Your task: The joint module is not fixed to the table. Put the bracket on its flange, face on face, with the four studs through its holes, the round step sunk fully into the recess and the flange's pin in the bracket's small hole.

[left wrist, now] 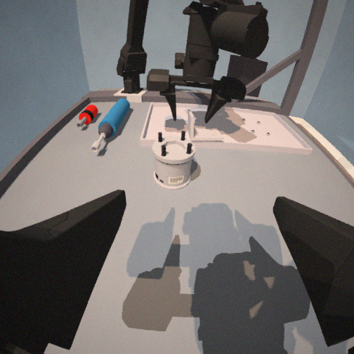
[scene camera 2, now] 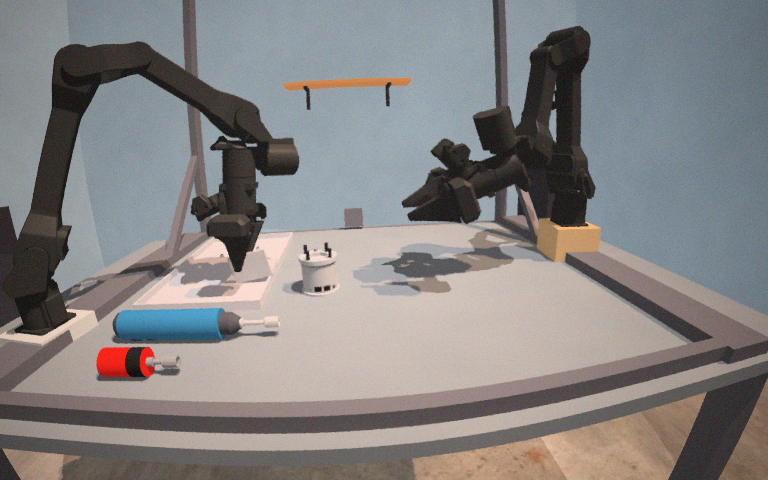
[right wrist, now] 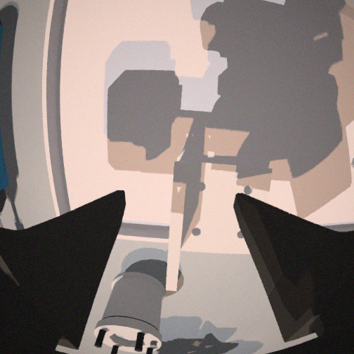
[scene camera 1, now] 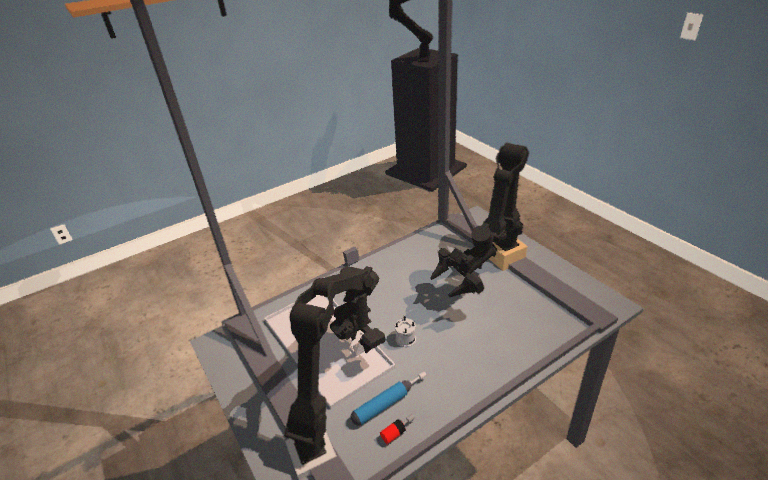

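Where they show: left gripper, fingertip midpoint: [scene camera 2: 405, 210] [scene camera 1: 439, 287]; right gripper, fingertip midpoint: [scene camera 2: 242, 265] [scene camera 1: 360, 346]; left arm's base, link origin: [scene camera 2: 568, 223] [scene camera 1: 506, 243]; right arm's base, link origin: [scene camera 2: 46, 323] [scene camera 1: 310, 448].
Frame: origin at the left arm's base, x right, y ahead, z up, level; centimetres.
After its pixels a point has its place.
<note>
The white joint module [scene camera 1: 405, 335] @[z -1.3, x -17.3, y 51.5 cm] [scene camera 2: 319, 275] @[z -3.3, x -17.3, y 49.3 cm] [left wrist: 173, 166] [right wrist: 134, 302] stands upright on the table beside the tray, its flange and four dark studs facing up. The pale L-shaped bracket [scene camera 2: 253, 270] @[z -4.0, x -12.5, y 62.4 cm] [left wrist: 190, 132] [right wrist: 174, 245] is in the tray, one plate standing up and the other, with holes, lying flat. My right gripper [left wrist: 190, 120] [right wrist: 180, 198] points down over the bracket. Its fingers are apart on either side of the upright plate, not gripping it. My left gripper [scene camera 1: 442, 286] @[z 5.4, x -11.3, y 35.6 cm] [scene camera 2: 405, 210] @[z 5.4, x -11.3, y 35.6 cm] [left wrist: 202, 201] is open and empty above the table. The flange's pin cannot be made out.
The pale tray [scene camera 2: 198, 302] @[z -5.2, x -23.6, y 67.9 cm] [right wrist: 54, 150] lies beneath my right gripper. A blue tool [scene camera 1: 380, 403] @[z -3.1, x -32.9, y 68.2 cm] [scene camera 2: 169, 324] @[z -3.8, x -33.3, y 66.7 cm] [left wrist: 115, 115] and a red tool [scene camera 1: 391, 433] @[z -3.7, x -41.6, y 69.7 cm] [scene camera 2: 124, 362] @[z -4.2, x -41.7, y 67.7 cm] [left wrist: 89, 114] lie near the tray. Raised rails line the table's edges.
</note>
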